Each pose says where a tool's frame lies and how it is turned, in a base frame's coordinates. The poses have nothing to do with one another.
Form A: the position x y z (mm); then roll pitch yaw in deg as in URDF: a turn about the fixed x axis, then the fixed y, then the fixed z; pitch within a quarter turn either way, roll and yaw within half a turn.
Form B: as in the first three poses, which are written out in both.
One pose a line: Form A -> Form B
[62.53, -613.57, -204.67, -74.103, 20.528, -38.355] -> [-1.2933, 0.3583, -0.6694, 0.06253, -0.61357, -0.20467]
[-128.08, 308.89, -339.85, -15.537, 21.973, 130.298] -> [-0.2712, 0.3835, 2.2741, -0.12808, 0.30889, -0.33985]
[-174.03, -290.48, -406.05, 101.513, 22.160, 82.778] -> [1.7717, 0.3868, 1.4447, -0.17403, -0.29048, -0.40605]
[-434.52, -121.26, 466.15, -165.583, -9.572, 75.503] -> [-2.8900, -0.1671, 1.3178, -0.43452, -0.12126, 0.46615]
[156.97, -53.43, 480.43, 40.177, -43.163, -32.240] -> [0.7012, -0.7533, -0.5627, 0.15697, -0.05343, 0.48043]
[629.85, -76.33, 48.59, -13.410, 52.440, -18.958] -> [-0.2340, 0.9153, -0.3309, 0.62985, -0.07633, 0.04859]
